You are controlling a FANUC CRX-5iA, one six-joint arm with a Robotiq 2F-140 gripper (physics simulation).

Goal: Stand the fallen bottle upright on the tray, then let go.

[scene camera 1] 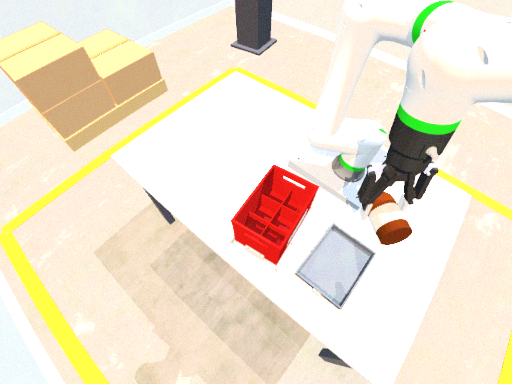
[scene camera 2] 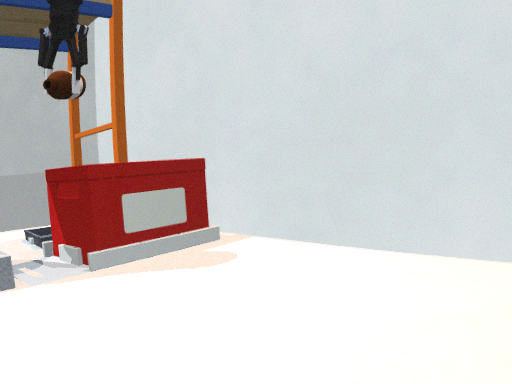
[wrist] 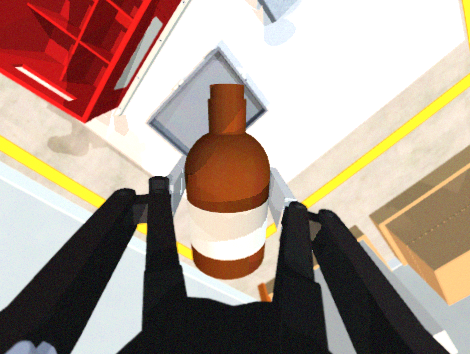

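A brown bottle with a white label is held in the air, lying roughly level. In scene camera 1 its base faces the camera and its neck is hidden. My gripper is shut on the bottle around its body, with one finger on each side, and points down. The grey tray lies on the white table, left of and below the bottle in scene camera 1. Part of the tray shows beside the crate in scene camera 2.
A red crate with compartments stands beside the tray. The arm's round base stands behind the crate and tray. Cardboard boxes lie beyond the table. An orange rack post rises behind the crate.
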